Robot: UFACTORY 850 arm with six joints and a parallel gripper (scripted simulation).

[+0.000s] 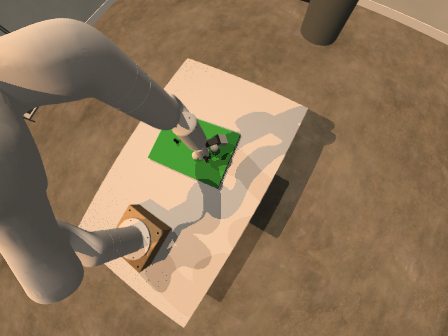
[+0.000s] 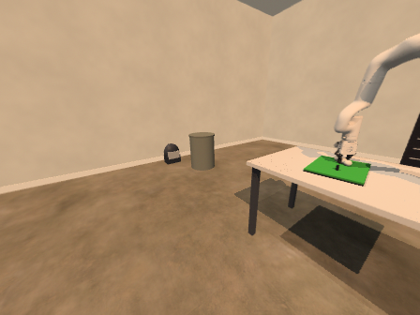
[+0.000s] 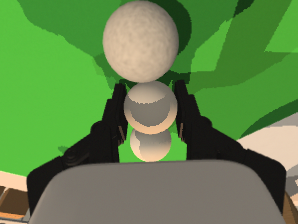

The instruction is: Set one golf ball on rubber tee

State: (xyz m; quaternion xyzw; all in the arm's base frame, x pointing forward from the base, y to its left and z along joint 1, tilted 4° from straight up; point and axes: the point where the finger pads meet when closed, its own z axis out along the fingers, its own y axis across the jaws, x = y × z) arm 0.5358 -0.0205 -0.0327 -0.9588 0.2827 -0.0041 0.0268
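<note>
Right now my hand is 13 cm to the right of the green mat, 3 cm past it and 3 cm above it. Round my hand: golf ball right at my hand.
</note>
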